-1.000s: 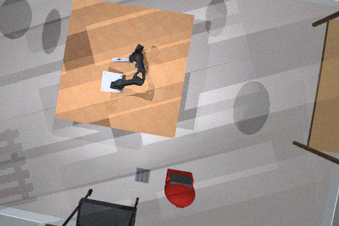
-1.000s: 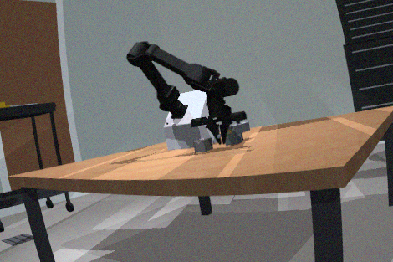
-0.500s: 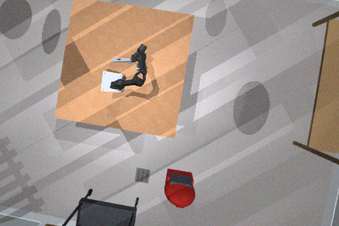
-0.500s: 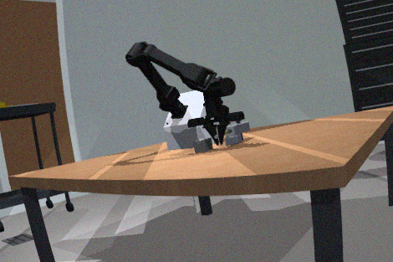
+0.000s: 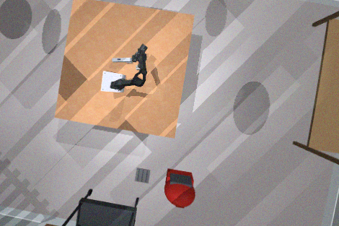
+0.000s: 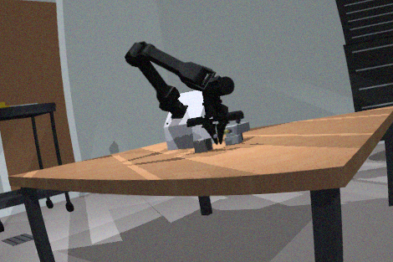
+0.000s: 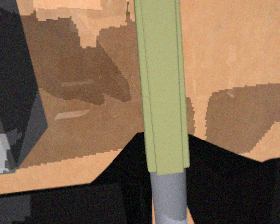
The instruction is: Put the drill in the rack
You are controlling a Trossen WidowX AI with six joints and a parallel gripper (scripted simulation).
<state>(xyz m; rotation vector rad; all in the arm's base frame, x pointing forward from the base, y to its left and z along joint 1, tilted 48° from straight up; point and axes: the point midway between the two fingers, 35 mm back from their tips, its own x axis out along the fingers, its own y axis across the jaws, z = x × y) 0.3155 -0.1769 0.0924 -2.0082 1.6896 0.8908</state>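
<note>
Now: gripper tip 40 mm to the right of the drill, 30 mm below it and 10 mm past it. Also, from my gripper tip: grey housing block (200 mm to the left, 50 mm behind, 20 mm above).
</note>
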